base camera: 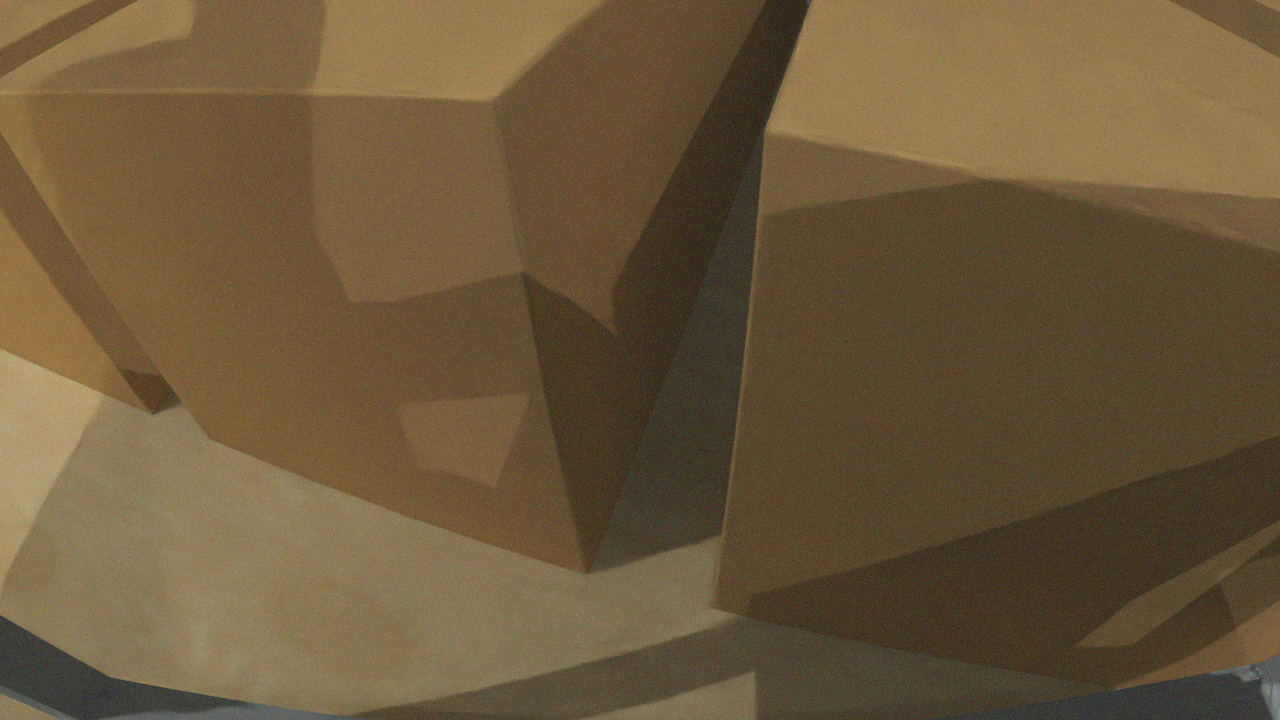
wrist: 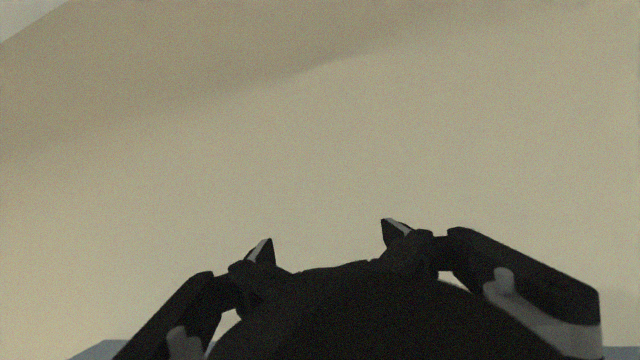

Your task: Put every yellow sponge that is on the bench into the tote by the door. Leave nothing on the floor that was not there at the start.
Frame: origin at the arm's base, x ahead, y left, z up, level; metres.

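Seen in the pictures: gripper, fingertip midpoint: [wrist: 328, 240].
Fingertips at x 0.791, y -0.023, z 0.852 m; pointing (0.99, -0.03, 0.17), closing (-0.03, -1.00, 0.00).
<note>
A point is followed by its place in that frame.
My gripper [wrist: 328, 240] @(x 0.791, y -0.023, z 0.852 m) is open, with its two dark fingertips wide apart and nothing between them, low in the wrist view. Behind the fingertips is a plain pale surface, most likely a wall. No yellow sponge, bench or tote shows in the base camera view or the wrist view. The gripper does not show in the base camera view.
In the base camera view a large brown box [base camera: 411, 205] @(x 0.273, y 0.085, z -0.166 m) stands left of centre, and another brown box [base camera: 1002, 358] @(x 0.221, y -0.084, z -0.181 m) stands at the right. A narrow gap separates them. Part of a third brown box [base camera: 35, 295] @(x 0.382, y 0.436, z -0.282 m) shows at the far left. Pale floor [base camera: 268, 573] @(x 0.252, y 0.242, z -0.397 m) lies in front.
</note>
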